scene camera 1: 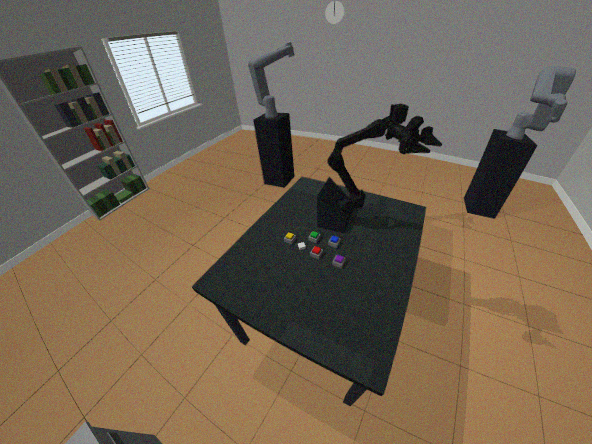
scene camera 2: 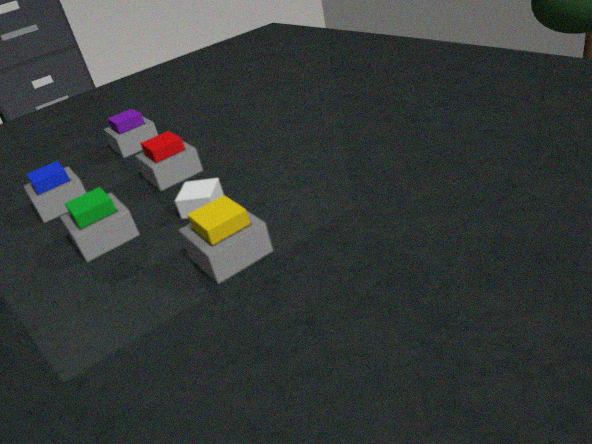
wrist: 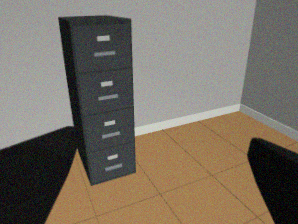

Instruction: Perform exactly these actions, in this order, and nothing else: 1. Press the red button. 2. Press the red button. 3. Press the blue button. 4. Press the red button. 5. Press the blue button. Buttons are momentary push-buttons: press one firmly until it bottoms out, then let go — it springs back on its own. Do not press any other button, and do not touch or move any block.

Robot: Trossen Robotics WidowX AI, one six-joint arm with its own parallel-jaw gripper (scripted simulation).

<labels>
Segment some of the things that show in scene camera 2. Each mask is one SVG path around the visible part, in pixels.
A small white block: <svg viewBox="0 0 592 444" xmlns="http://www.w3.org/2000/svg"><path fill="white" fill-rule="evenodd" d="M218 178L184 182L175 199L181 219L188 218L187 214L224 196Z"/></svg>
</labels>
